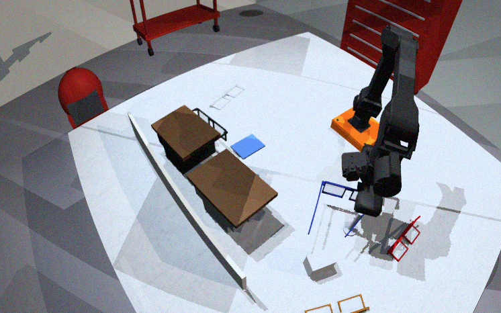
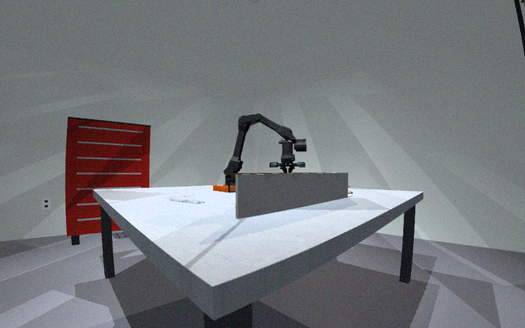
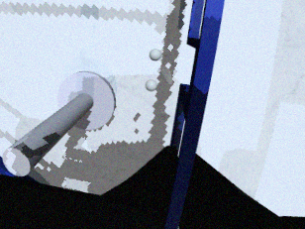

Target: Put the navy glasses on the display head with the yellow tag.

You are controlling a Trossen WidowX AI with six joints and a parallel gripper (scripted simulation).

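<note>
My gripper tip is 5 cm short of the grey post, 3 cm to the right of it and 4 cm above it. The rest, counted from my gripper tip: white block 18 cm ahead, 5 cm to the left, 4 cm below; then long panel 36 cm ahead, 30 cm to the right, 1 cm below; then blue pad 10 cm ahead, 34 cm to the right, 6 cm below.
</note>
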